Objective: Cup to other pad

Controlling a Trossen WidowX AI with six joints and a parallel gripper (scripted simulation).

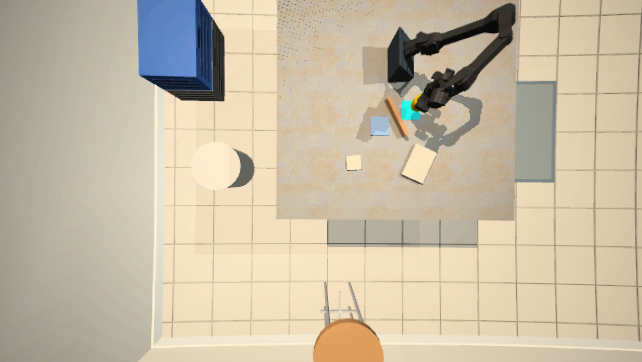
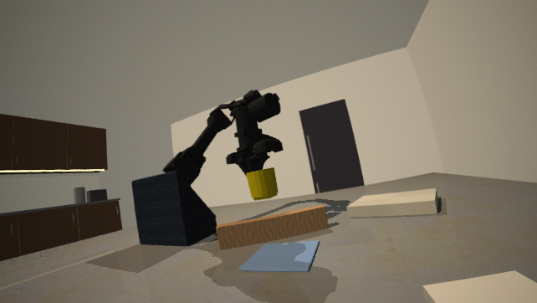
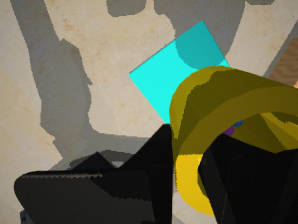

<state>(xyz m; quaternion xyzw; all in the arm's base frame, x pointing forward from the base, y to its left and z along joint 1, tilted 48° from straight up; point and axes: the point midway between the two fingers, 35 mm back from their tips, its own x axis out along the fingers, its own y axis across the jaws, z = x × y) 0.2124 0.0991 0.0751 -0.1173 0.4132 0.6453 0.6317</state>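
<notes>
Right now the cyan pad is 2 cm ahead of my gripper tip, 1 cm to the right of it and 12 cm below it. The rest, counted from my gripper tip: yellow cup (2 cm ahead, 1 cm to the right); light blue pad (13 cm ahead, 16 cm to the right, 12 cm below); wooden bar (8 cm ahead, 9 cm to the right, 9 cm below).
</notes>
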